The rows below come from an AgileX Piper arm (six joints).
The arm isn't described. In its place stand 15 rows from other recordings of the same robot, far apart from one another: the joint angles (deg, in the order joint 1, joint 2, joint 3, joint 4, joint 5, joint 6), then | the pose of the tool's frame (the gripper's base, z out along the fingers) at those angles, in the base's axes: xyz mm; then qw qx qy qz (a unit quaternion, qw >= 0).
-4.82 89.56 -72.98 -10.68 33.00 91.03 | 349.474 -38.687 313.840 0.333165 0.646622 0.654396 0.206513
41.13 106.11 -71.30 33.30 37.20 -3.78 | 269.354 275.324 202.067 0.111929 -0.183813 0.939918 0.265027
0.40 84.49 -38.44 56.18 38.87 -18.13 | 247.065 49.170 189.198 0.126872 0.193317 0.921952 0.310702
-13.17 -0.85 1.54 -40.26 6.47 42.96 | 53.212 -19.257 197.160 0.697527 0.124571 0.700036 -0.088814
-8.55 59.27 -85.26 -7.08 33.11 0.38 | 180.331 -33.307 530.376 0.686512 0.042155 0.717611 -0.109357
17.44 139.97 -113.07 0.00 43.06 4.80 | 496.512 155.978 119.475 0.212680 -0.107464 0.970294 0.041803
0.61 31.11 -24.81 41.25 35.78 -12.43 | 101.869 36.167 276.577 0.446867 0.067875 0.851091 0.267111
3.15 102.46 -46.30 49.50 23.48 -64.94 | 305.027 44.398 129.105 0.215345 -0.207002 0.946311 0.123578
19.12 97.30 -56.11 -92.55 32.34 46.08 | 349.321 69.629 224.222 0.374346 -0.355048 0.783452 -0.346423
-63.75 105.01 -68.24 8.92 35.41 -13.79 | 171.337 -328.952 189.082 0.189257 0.460941 0.863383 -0.079275
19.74 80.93 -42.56 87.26 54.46 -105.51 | 217.233 156.533 256.327 0.397206 -0.463134 0.679431 0.407563
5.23 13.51 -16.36 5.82 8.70 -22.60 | 70.393 7.845 281.246 0.699022 -0.141620 0.697858 -0.065616
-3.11 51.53 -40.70 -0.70 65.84 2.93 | 134.597 -8.329 278.131 0.159235 0.050433 0.985933 -0.006151
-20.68 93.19 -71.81 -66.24 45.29 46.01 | 311.328 -180.783 310.122 0.303115 0.214393 0.831029 -0.414182
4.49 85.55 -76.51 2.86 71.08 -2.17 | 290.404 27.113 323.951 0.128895 -0.052621 0.989891 0.027071
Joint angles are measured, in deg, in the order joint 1, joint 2, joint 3, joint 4, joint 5, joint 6. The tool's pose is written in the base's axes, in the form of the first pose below.
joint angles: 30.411 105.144 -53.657 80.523 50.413 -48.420
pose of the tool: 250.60 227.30 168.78 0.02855 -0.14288 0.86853 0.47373
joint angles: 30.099 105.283 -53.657 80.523 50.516 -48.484
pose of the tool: 251.79 226.03 168.05 0.02849 -0.14083 0.86886 0.47375
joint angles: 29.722 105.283 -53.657 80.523 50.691 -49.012
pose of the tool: 253.04 224.43 168.19 0.03120 -0.14248 0.86816 0.47437
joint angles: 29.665 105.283 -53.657 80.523 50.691 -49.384
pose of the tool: 253.26 224.18 168.19 0.03298 -0.14487 0.86776 0.47425
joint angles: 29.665 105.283 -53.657 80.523 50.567 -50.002
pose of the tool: 253.43 224.13 168.09 0.03626 -0.14919 0.86734 0.47345
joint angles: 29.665 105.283 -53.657 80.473 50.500 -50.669
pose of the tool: 253.49 224.07 168.00 0.03935 -0.15439 0.86672 0.47266
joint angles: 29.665 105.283 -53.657 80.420 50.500 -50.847
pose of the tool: 253.45 224.04 167.95 0.04001 -0.15612 0.86655 0.47235
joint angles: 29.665 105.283 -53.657 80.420 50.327 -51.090
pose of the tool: 253.68 223.97 167.82 0.04202 -0.15746 0.86673 0.47140
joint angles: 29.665 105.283 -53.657 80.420 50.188 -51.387
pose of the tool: 253.87 223.92 167.71 0.04405 -0.15931 0.86674 0.47058
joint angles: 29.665 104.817 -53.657 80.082 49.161 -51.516
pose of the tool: 254.70 223.12 169.35 0.05353 -0.16129 0.86888 0.46493
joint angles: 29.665 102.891 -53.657 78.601 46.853 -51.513
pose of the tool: 255.46 220.41 177.67 0.07956 -0.17119 0.87229 0.45107
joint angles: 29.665 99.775 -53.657 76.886 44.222 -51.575
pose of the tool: 255.30 216.55 192.66 0.11701 -0.18494 0.87238 0.43709
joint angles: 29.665 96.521 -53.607 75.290 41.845 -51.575
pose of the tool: 254.01 212.25 208.62 0.15419 -0.19705 0.86999 0.42486
